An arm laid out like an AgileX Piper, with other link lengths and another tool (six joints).
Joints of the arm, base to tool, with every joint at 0 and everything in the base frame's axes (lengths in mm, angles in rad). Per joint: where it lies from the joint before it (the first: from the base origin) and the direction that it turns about. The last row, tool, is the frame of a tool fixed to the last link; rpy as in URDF.
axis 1: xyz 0 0 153.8 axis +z
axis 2: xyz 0 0 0 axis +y
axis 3: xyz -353 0 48.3 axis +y
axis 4: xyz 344.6 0 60.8 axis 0.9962 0 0.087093
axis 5: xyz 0 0 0 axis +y
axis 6: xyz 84.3 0 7.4 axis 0.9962 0 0.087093
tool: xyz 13.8 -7 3.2 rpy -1.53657 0.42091 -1.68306
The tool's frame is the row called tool.
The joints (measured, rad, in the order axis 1, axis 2, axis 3, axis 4, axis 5, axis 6), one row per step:
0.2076, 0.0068, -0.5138, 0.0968, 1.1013, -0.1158
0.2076, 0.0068, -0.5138, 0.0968, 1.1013, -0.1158
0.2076, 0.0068, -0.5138, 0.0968, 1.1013, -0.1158
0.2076, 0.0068, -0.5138, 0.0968, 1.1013, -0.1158
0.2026, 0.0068, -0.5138, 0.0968, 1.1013, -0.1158
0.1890, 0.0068, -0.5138, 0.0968, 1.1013, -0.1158
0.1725, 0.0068, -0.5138, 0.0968, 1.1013, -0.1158
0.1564, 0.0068, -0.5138, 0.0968, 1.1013, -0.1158
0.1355, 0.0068, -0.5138, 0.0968, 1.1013, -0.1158
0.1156, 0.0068, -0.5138, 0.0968, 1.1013, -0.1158
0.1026, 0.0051, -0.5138, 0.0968, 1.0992, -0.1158
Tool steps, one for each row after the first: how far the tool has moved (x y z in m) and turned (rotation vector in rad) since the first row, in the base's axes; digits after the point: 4 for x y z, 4 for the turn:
0.0000, 0.0000, 0.0000, 0.0000, 0.0000, 0.0000
0.0000, 0.0000, 0.0000, 0.0000, 0.0000, 0.0000
0.0000, 0.0000, 0.0000, 0.0000, 0.0000, 0.0000
0.0000, 0.0000, 0.0000, 0.0000, 0.0000, -0.0050
0.0001, -0.0001, 0.0000, 0.0000, 0.0000, -0.0186
0.0001, -0.0002, 0.0000, 0.0000, 0.0000, -0.0351
0.0001, -0.0003, 0.0000, 0.0000, 0.0000, -0.0512
0.0002, -0.0005, 0.0000, 0.0000, 0.0000, -0.0721
0.0003, -0.0006, 0.0000, 0.0000, 0.0000, -0.0920
0.0000, -0.0007, 0.0002, 0.0007, -0.0037, -0.1052

